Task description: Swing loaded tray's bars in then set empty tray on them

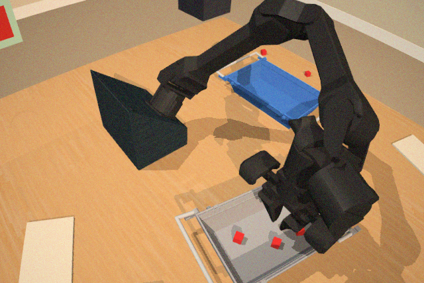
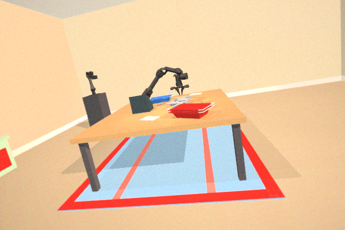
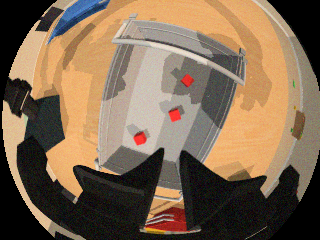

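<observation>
My gripper tip is now 290 mm past the blue tray, 380 mm to the right of it and 50 mm above it.
</observation>
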